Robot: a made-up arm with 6 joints.
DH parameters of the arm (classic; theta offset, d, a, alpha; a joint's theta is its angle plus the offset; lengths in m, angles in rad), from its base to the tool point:
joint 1: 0 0.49 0 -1.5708
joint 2: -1.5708 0 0.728 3.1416
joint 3: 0 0 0 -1.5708
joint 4: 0 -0.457 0 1.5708
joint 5: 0 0.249 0 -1.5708
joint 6: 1.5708 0 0 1.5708
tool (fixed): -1.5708 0 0 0
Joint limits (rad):
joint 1: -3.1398..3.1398
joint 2: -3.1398..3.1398
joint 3: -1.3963..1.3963
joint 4: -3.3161..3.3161
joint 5: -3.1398..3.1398
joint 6: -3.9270..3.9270
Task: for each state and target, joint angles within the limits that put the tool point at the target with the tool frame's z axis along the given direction. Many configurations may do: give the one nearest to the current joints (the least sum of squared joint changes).
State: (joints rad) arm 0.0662 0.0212 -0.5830 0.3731 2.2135 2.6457
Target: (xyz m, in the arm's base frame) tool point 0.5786 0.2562 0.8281 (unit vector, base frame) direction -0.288 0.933 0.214
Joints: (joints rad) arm 0.8034 0.3803 -0.5936 0.2905 3.0221 2.4029
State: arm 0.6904 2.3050 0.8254 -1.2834 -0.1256 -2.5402
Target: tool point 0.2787 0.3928 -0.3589 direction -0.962 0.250 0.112
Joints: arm 0.9190 2.0763 0.6997 -1.6381 -0.2039 -2.7118
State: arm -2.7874 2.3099 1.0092 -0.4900 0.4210 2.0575
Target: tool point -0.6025 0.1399 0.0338 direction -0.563 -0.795 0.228
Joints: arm -3.1398 1.5311 0.1299 -0.9689 -0.3870 1.9208
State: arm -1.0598 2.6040 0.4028 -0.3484 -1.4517 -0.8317
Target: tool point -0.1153 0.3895 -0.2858 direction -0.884 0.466 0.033
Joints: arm -1.9407 2.9593 -0.0104 -0.0747 -1.3685 -1.4607
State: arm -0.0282 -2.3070 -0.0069 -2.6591 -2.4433 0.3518
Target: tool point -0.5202 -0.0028 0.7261 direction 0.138 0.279 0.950
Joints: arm 0.4336 -1.8149 -0.4945 -2.6211 -1.6699 -0.1700
